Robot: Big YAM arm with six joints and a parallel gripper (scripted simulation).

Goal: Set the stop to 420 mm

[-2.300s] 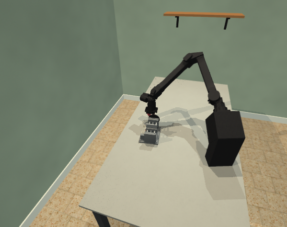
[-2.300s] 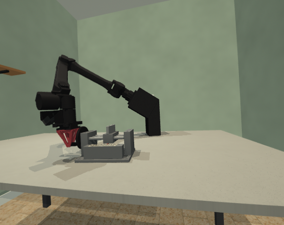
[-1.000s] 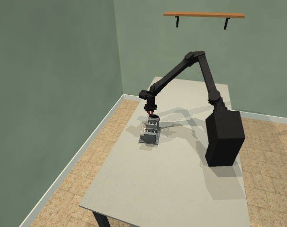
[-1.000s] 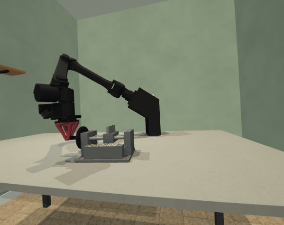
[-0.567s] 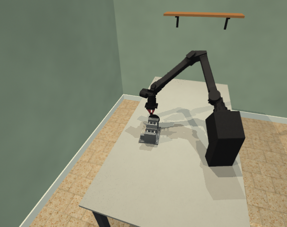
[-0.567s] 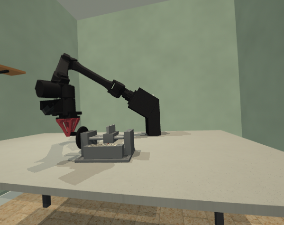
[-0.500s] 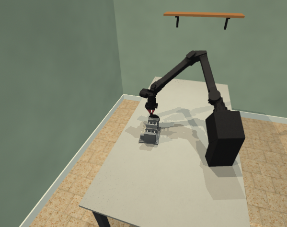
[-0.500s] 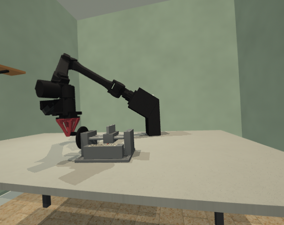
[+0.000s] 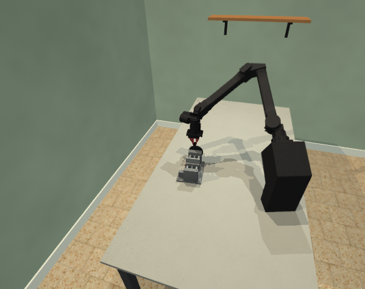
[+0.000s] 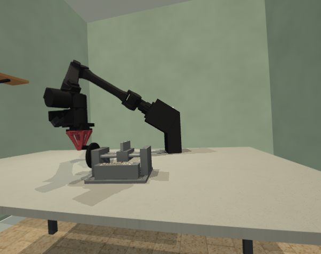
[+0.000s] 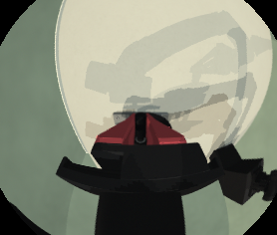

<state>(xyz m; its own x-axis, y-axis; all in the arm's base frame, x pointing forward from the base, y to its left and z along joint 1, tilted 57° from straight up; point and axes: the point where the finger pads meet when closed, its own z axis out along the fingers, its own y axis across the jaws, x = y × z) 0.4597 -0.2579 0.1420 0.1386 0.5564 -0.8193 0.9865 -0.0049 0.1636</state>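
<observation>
The sliding stop block lies 20 mm ahead of my hand, 170 mm to the left of it and 20 mm below it.
</observation>
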